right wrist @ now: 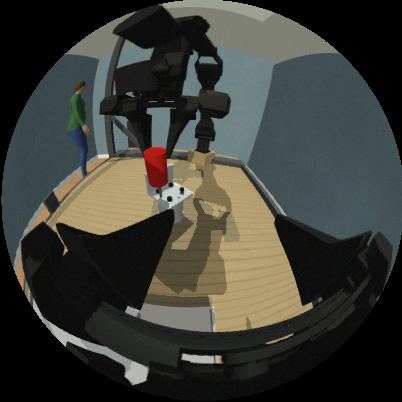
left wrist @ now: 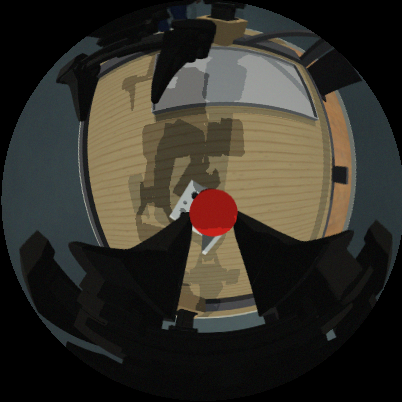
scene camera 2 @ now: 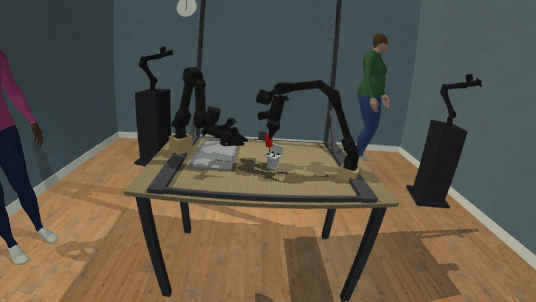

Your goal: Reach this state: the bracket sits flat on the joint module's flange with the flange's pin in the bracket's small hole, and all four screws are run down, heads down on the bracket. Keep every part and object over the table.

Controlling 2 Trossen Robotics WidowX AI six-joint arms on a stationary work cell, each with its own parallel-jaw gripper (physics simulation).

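Seen in the pictures: left gripper, fingertip midpoint: (right wrist: 156, 157) (left wrist: 212, 216) (scene camera 2: 269, 137); right gripper, fingertip midpoint: (right wrist: 226, 216) (left wrist: 111, 109) (scene camera 2: 246, 142); left arm's base at its link origin: (right wrist: 201, 150) (left wrist: 185, 313) (scene camera 2: 350, 167); right arm's base at its link origin: (scene camera 2: 180, 136).
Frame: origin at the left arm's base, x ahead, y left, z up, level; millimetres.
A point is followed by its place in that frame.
Note:
The bracket (scene camera 2: 277, 149) {x 363, y 116, z 32 mm} (left wrist: 180, 204) {x 363, y 173, z 10 mm} (right wrist: 175, 192) {x 362, y 155, z 10 mm}, a pale plate with an upright wall, lies on top of the white joint module (scene camera 2: 272, 163) {x 355, y 169, z -25 mm} (right wrist: 176, 212) {x 377, y 171, z -27 mm}. Several dark screw heads show on the plate; how deep they sit is too small to tell. The pin is not discernible. My left gripper (scene camera 2: 270, 135) {x 397, y 143, z 93 mm} (right wrist: 156, 157) {x 397, y 143, z 93 mm} is shut on a red-handled screwdriver (scene camera 2: 269, 142) {x 388, y 157, z 74 mm} (left wrist: 213, 212) {x 404, y 146, z 106 mm} (right wrist: 156, 169) {x 411, y 159, z 81 mm}, upright above the bracket, its shaft reaching down near the plate's wall-side screws. Tip contact is unclear. My right gripper (scene camera 2: 242, 141) {x 441, y 279, z 92 mm} (right wrist: 226, 216) {x 441, y 279, z 92 mm} is open and empty, left of the module in the scene view.
A flat grey tray (scene camera 2: 212, 168) {x 564, y 379, z -45 mm} (left wrist: 280, 82) {x 745, y 118, z -52 mm} (right wrist: 192, 320) {x 522, y 314, z -52 mm} lies on the table's left side in the scene view, with the right gripper above its back right part. Dark frame bars (scene camera 2: 265, 195) {x 222, y 433, z -35 mm} run along the table's edges. A person in green stands behind the table.

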